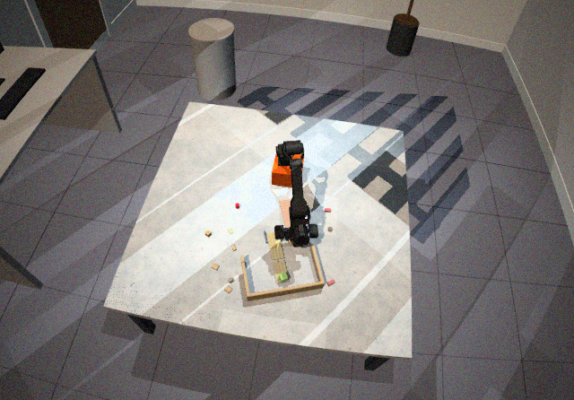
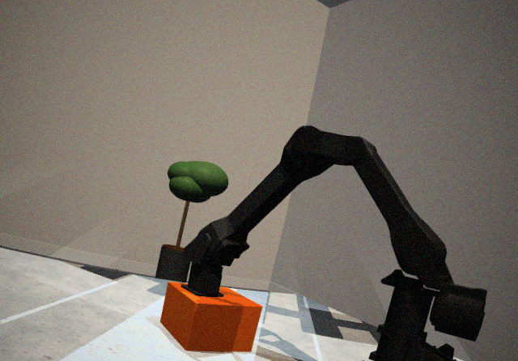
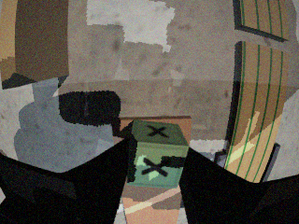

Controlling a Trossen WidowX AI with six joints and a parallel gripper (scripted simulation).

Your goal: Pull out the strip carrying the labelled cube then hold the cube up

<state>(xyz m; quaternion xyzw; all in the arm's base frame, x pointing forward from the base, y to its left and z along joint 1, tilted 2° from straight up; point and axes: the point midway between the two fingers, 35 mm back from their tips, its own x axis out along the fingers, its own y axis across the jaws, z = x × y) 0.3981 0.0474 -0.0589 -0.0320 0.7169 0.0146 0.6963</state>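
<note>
My gripper tip is now 110 mm past the orange strip, 20 mm to the left of it and 10 mm above it. The rest, counted from my gripper tip: brown cube (400 mm to the right, 30 mm behind).
</note>
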